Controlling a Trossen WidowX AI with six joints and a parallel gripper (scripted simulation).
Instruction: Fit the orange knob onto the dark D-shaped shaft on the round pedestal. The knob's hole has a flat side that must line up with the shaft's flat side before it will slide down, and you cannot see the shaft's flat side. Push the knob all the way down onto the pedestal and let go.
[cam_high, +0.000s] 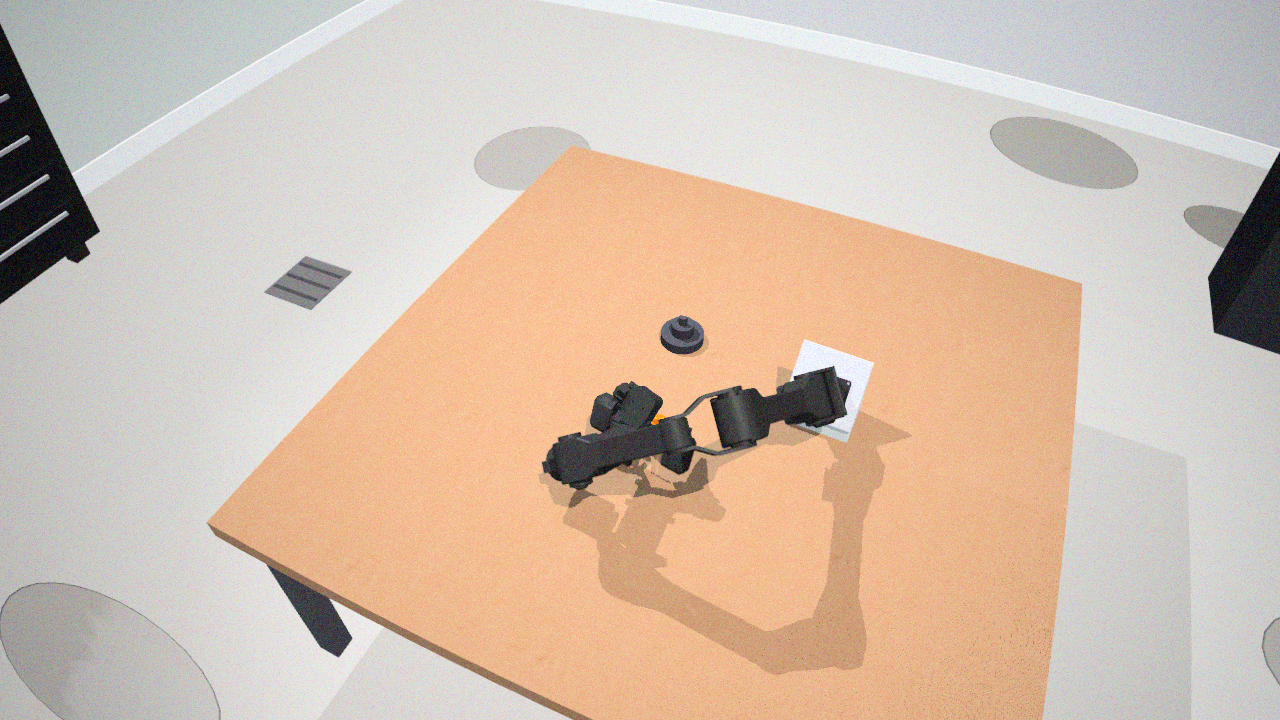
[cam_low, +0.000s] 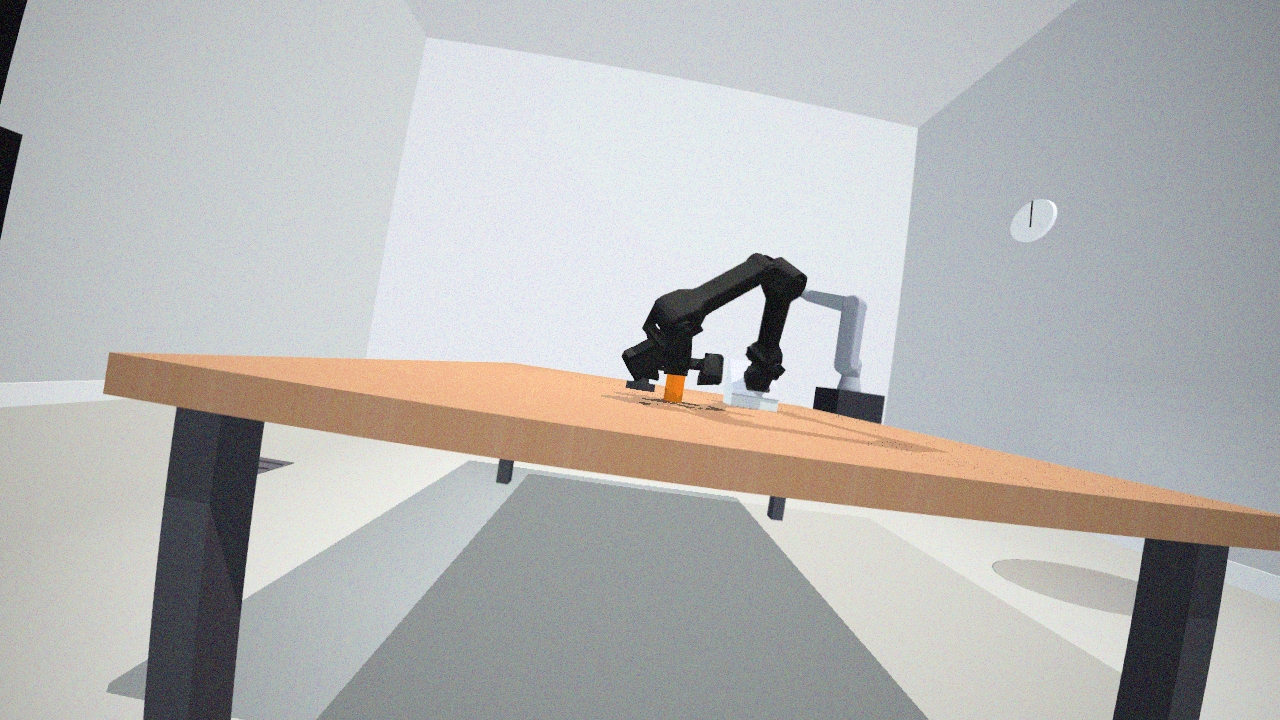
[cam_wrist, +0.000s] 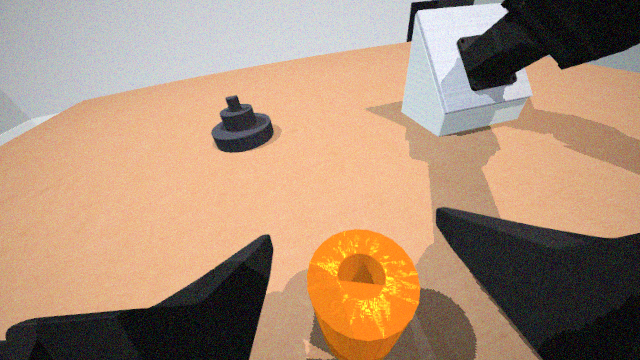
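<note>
My gripper tip is 3 cm to the right of the orange knob, 1 cm short of it and 1 cm above it. The rest, counted from my gripper tip: pedestal (23 cm to the right, 8 cm ahead, 1 cm below).
</note>
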